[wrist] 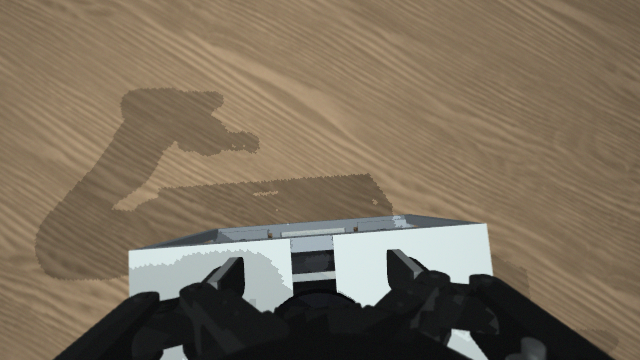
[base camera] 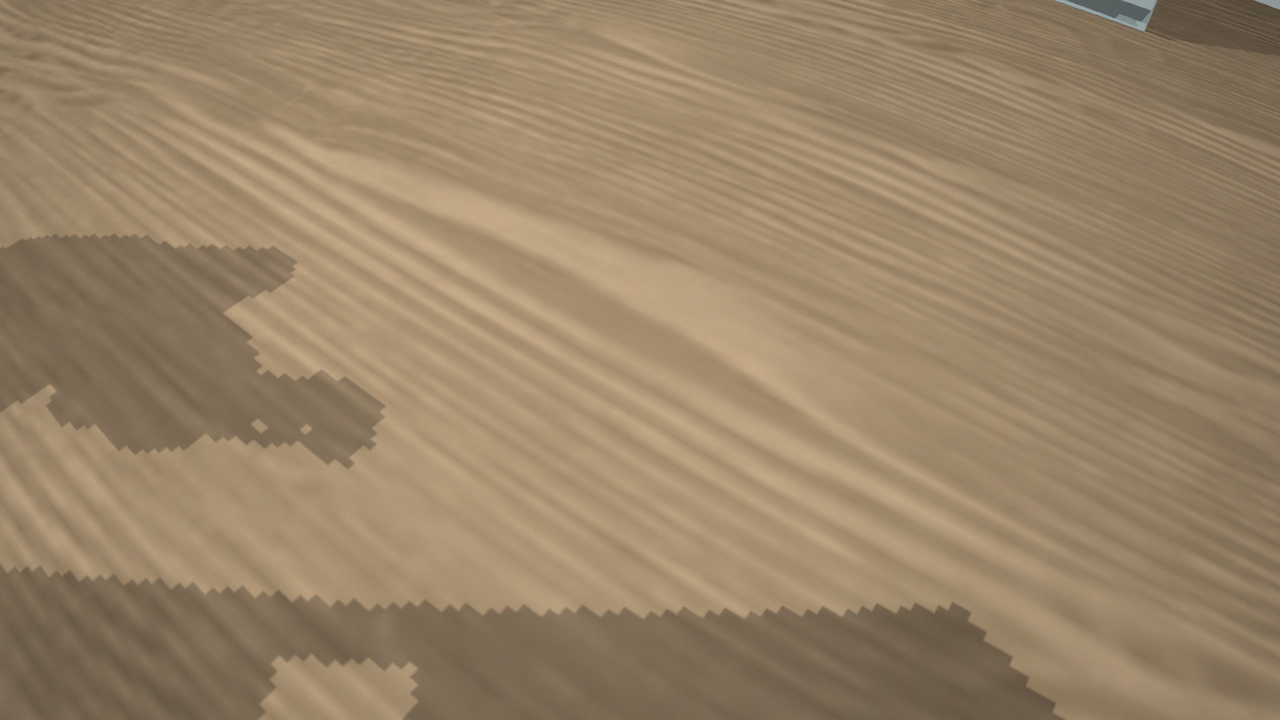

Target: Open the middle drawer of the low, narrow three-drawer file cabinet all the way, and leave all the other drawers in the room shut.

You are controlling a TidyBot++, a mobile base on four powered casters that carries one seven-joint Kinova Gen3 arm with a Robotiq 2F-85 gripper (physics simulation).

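Frame: origin at the arm's base, x right, y ahead, z up, level; centimetres.
Where they show: gripper, between the fingertips: [wrist: 316,269].
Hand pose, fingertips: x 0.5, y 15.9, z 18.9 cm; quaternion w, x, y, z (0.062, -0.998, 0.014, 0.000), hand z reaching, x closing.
Observation:
After its pixels a point has its place.
The low, narrow three-drawer file cabinet cannot be made out in either view, and none of its drawers or handles show. My gripper [wrist: 316,269] @(x 0.5, y 15.9, z 18.9 cm) is open, with its two black fingers spread wide and no object between them. In the wrist view it hangs over a white, box-like body [wrist: 367,257] @(x 7.6, y 11.7, z -1.4 cm) with a grey rim, which looks like my own base. The gripper does not show in the base camera view.
The wood-grain floor [base camera: 626,358] @(x 0.3, y 44.3, z -39.7 cm) [wrist: 400,100] @(x 29.2, y 48.8, z -39.7 cm) carries shadows of my arm and base. In the base camera view, the corner of a pale grey-blue object [base camera: 1109,7] @(x 72.7, y 118.5, z -37.8 cm) shows at the top right, beside a darker brown surface [base camera: 1221,25] @(x 100.2, y 125.5, z -39.6 cm). I cannot tell what either is.

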